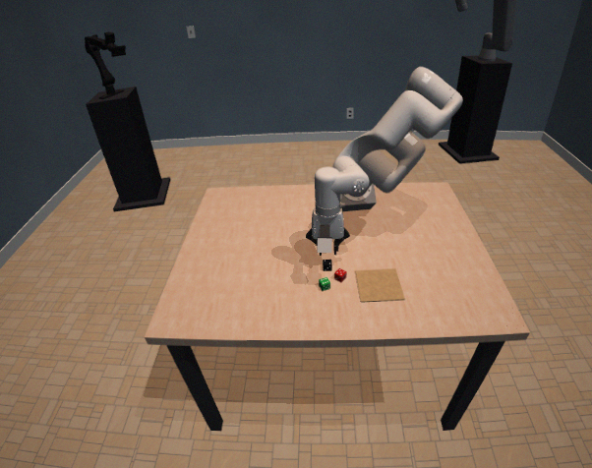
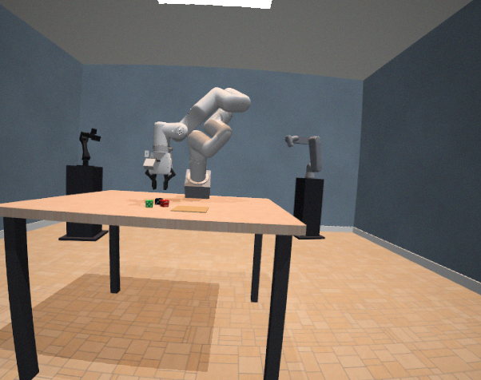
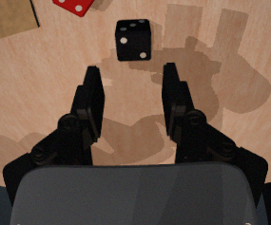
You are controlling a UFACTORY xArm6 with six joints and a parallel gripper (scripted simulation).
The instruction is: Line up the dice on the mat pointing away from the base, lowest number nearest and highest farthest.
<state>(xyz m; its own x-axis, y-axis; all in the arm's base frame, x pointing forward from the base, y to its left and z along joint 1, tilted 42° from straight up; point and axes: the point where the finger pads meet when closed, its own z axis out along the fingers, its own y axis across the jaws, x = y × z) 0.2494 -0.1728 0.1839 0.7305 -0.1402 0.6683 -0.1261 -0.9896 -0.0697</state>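
My hand is 70 mm above the black die. The rest, counted from my hand: green die 90 mm ahead, 30 mm to the right, 70 mm below; then tan mat 120 mm ahead, 150 mm to the left, 90 mm below; then red die 60 mm ahead, 30 mm to the left, 70 mm below.
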